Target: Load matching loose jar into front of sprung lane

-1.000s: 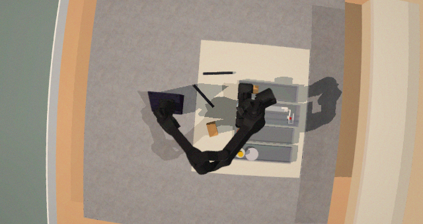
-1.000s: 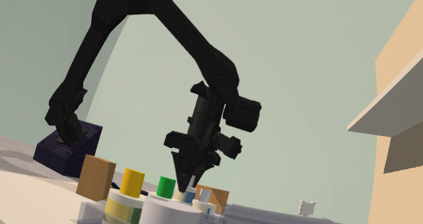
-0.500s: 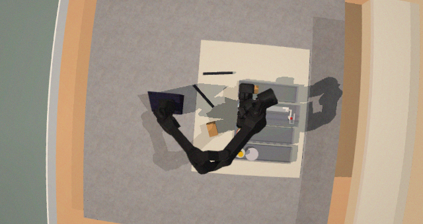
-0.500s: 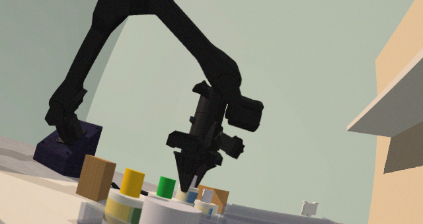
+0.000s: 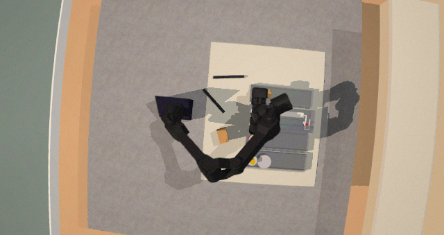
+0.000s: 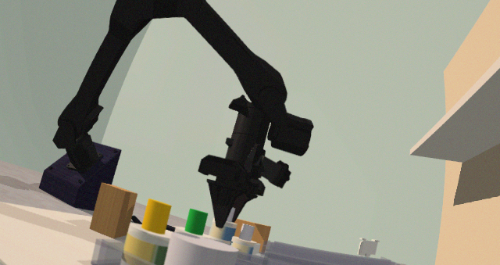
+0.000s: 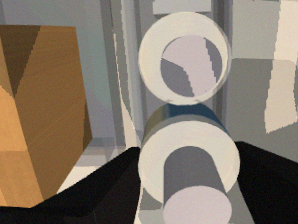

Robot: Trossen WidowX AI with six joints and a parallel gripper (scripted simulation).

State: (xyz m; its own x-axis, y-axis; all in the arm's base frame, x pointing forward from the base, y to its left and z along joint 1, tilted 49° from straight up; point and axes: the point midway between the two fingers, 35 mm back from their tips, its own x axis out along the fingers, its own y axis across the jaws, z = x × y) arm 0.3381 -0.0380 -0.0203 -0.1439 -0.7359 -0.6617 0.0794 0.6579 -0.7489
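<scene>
The sprung lane is 15 cm ahead of my gripper tip, 4 cm to the right of it and 4 cm below it. Round my gripper tip: wooden block (14 cm behind, 11 cm to the right, 2 cm below); then white pusher plate (15 cm ahead, 4 cm to the right, 1 cm below).
</scene>
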